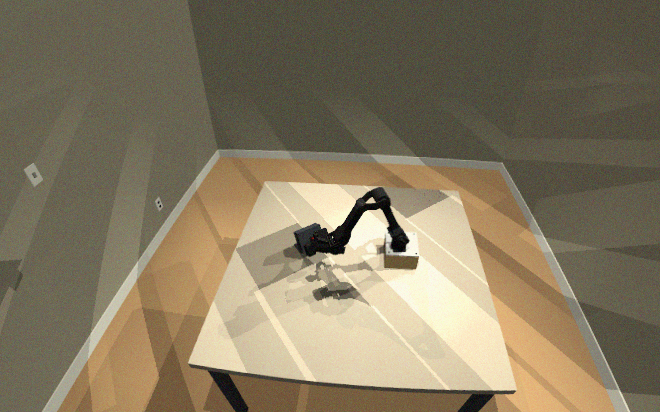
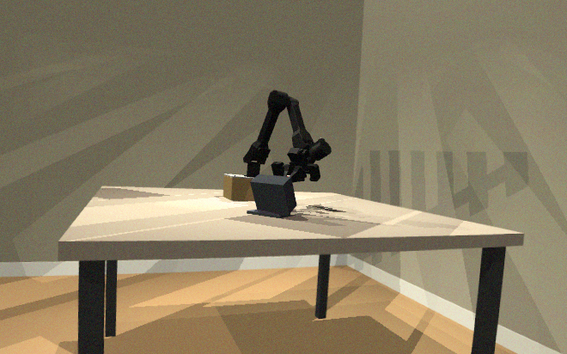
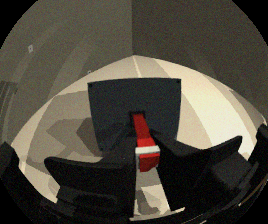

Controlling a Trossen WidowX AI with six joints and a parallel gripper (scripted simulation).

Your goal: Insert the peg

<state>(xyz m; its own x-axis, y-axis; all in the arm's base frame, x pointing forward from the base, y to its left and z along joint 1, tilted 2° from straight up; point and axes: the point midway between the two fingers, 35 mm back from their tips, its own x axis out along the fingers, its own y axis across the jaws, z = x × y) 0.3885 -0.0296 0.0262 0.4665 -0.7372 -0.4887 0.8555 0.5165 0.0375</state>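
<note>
The red peg lies 1 cm to the left of my gripper tip, 1 cm behind it and 1 cm above it. Also, from my gripper tip: sloped panel 6 cm to the right, 4 cm below, 3 cm ahead.
</note>
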